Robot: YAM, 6 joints.
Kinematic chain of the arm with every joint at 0, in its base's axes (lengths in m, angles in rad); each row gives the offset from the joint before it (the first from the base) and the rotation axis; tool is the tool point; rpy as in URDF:
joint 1: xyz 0 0 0.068 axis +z
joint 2: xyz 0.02 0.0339 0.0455 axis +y
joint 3: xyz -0.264 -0.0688 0 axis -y
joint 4: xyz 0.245 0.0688 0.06 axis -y
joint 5: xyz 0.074 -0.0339 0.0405 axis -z
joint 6: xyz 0.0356 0 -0.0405 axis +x
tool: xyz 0 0 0 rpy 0 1.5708 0
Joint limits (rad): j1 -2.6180..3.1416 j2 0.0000..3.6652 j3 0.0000..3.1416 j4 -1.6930..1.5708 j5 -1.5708..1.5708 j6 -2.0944..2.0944
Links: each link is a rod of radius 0.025 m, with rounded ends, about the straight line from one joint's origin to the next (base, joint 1, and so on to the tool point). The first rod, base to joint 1, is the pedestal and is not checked.
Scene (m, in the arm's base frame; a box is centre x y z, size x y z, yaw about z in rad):
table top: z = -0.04
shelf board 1: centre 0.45 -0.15 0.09 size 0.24 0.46 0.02 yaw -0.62
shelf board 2: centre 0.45 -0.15 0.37 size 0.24 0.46 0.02 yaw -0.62
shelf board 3: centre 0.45 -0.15 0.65 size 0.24 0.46 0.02 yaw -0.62
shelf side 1: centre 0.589 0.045 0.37 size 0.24 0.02 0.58 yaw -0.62
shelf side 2: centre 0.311 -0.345 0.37 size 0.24 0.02 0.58 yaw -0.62
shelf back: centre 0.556 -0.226 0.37 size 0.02 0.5 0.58 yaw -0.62
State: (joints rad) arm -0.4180 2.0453 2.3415 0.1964 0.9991 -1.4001
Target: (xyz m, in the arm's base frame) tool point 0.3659 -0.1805 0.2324
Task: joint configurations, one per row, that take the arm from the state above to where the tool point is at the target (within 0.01 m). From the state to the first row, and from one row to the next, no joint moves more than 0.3 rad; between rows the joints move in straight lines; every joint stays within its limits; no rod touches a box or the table.
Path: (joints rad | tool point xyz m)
1: -0.3495 1.7701 2.0877 0.0768 1.0507 -1.4001 | 0.3379 -0.1560 0.5410
2: -0.2810 1.4949 1.8339 -0.0428 1.1023 -1.4001 | 0.2768 -0.1129 0.5411
3: -0.2125 1.2196 1.5801 -0.1624 1.1540 -1.4001 | 0.2120 -0.0791 0.5214
4: -0.1969 1.2106 1.3015 -0.2934 1.1569 -1.4001 | 0.2408 -0.0813 0.4248
5: -0.1814 1.2016 1.0229 -0.4244 1.1598 -1.4001 | 0.2392 -0.0770 0.3252
6: -0.1658 1.1926 0.7444 -0.5554 1.1627 -1.4001 | 0.2083 -0.0680 0.2324
7: -0.2375 1.4179 0.9396 -0.4295 1.1379 -1.4001 | 0.2642 -0.0972 0.2448
8: -0.3092 1.6431 1.1348 -0.3037 1.1132 -1.4001 | 0.3180 -0.1351 0.2449
9: -0.3809 1.8683 1.3300 -0.1779 1.0885 -1.4001 | 0.3659 -0.1805 0.2324

